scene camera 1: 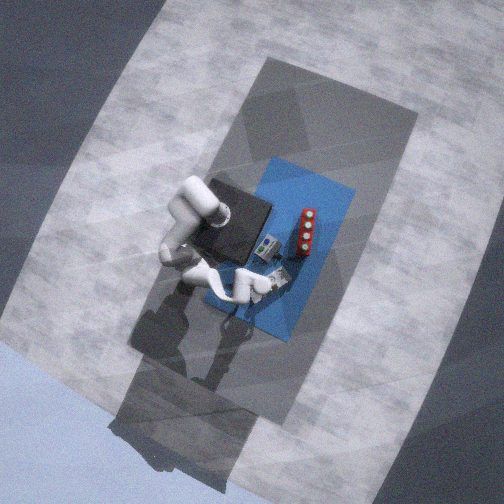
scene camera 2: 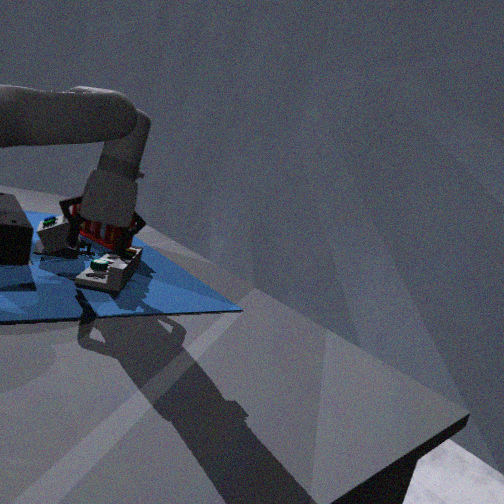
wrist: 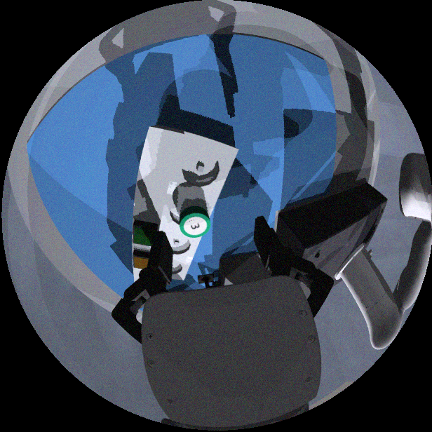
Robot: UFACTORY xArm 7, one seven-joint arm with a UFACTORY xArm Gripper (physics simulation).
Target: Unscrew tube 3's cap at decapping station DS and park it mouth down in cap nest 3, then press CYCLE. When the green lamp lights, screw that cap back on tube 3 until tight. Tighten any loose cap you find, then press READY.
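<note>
The cap marked 3 [wrist: 194,225], white-topped with a green ring, stands upright at the pale block [wrist: 165,145] [scene camera 2: 120,272] [scene camera 1: 280,276]. The green cap [scene camera 2: 100,264] also shows low on the block in scene camera 2. Whether a tube is under it cannot be told. My gripper [wrist: 211,234] [scene camera 2: 106,235] is wide open and empty over the block. In the wrist view the cap appears between the fingers, nearer the left one and clear of both. A dark green patch [wrist: 145,235] and an amber patch [wrist: 141,262] show beside the left finger; whether either is lit is unclear.
The red rack [scene camera 1: 301,230] [scene camera 2: 120,245] holds several white-topped tubes on the blue mat [scene camera 1: 285,175] [wrist: 75,150]. A grey button box [scene camera 1: 267,247] [scene camera 2: 57,233] with blue and green buttons stands between the block and a large black box [scene camera 1: 240,220] [scene camera 2: 15,245] [wrist: 330,215].
</note>
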